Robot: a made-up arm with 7 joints. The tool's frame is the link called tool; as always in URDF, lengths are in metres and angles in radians. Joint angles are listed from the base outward.
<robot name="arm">
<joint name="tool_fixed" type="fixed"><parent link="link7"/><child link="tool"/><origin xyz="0 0 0" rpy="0 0.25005 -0.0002"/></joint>
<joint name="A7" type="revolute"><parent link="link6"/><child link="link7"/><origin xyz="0.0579 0 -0.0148"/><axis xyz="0.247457 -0.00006 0.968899"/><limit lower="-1.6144" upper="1.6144"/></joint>
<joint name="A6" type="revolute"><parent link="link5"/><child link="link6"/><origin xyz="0.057 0 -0.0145"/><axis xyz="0.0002 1 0.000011"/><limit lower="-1.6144" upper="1.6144"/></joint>
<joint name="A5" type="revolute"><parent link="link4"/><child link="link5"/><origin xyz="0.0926 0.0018 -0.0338"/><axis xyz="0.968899 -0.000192 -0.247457"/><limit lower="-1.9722" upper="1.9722"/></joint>
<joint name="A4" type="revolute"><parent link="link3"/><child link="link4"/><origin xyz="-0.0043 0 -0.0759"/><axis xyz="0.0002 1 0.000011"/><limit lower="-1.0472" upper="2.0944"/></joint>
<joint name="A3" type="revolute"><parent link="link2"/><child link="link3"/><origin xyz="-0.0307 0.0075 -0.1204"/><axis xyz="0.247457 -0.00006 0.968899"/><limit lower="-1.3" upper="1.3"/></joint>
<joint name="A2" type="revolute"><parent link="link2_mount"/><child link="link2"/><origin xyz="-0.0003 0.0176 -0.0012"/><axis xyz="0.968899 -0.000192 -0.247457"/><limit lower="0" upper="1.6"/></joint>
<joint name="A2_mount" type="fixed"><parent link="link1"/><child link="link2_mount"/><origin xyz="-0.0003 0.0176 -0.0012"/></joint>
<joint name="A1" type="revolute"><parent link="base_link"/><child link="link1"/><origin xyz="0 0 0"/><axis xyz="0.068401 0.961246 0.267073"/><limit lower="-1.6" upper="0.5"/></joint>
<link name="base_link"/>
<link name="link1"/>
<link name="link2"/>
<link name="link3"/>
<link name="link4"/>
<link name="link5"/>
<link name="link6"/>
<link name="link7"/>
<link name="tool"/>
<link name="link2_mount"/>
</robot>
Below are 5 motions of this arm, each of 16 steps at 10 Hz.
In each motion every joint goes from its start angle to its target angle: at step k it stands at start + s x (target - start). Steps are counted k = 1, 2, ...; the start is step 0. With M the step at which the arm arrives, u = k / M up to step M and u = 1 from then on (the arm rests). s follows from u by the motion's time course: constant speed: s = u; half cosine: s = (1 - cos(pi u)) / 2; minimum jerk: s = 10 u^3 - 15 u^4 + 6 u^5.
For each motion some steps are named. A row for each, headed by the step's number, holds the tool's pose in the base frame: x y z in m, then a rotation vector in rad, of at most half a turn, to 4 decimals.
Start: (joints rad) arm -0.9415 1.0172 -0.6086 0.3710 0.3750 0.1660 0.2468
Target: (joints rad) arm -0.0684 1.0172 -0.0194 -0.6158 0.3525 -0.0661 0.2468
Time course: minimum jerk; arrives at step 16
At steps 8, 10, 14, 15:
8: 0.2698 0.1243 -0.0960 1.3273 -0.4320 -0.0769
10: 0.2334 0.1136 -0.0903 1.2499 -0.5427 -0.1357
14: 0.1889 0.1014 -0.0768 1.1824 -0.6731 -0.1995
15: 0.1865 0.1007 -0.0759 1.1795 -0.6802 -0.2030

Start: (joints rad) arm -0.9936 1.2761 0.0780 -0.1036 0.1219 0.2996 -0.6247
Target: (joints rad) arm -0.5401 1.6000 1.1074 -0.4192 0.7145 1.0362 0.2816
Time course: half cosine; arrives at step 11
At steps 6, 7, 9, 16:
6: 0.1297 0.2118 0.1978 1.2300 -0.5428 1.2324
7: 0.0975 0.2098 0.2077 1.1598 -0.6488 1.5405
9: 0.0483 0.1992 0.2170 0.9858 -0.8389 2.0067
16: 0.0308 0.1933 0.2183 0.8954 -0.9154 2.1732

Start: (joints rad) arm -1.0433 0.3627 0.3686 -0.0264 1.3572 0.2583 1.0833
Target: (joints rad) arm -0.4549 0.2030 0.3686 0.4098 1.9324 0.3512 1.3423
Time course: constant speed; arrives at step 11
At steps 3, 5, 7, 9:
3: 0.3157 0.1407 -0.0304 1.3748 -1.0236 1.7336
5: 0.3128 0.1478 -0.0799 1.5956 -0.9548 1.6336
7: 0.3017 0.1539 -0.1295 1.8026 -0.9002 1.4987
9: 0.2823 0.1587 -0.1776 1.9888 -0.8595 1.3305

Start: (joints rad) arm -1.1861 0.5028 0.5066 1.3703 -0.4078 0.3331 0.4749
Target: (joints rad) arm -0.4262 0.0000 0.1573 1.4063 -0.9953 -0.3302 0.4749
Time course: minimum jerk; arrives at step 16
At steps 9, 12, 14, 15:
9: 0.2350 0.1028 -0.3434 -0.5262 0.9022 0.9681
12: 0.1518 0.0670 -0.3887 -0.5642 1.0011 1.1098
14: 0.1241 0.0551 -0.3979 -0.5718 1.0315 1.1626
15: 0.1197 0.0532 -0.3992 -0.5727 1.0363 1.1713

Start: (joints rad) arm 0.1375 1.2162 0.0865 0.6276 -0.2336 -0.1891 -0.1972
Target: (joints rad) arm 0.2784 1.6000 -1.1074 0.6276 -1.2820 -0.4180 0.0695
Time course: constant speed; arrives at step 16
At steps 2, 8, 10, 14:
2: 0.1231 0.3516 -0.1597 0.9255 0.7548 0.0368
8: 0.0817 0.3496 -0.1821 0.8122 0.9299 0.0113
10: 0.0623 0.3527 -0.1835 0.7864 1.0048 0.0399
14: 0.0188 0.3633 -0.1738 0.7689 1.1655 0.1504

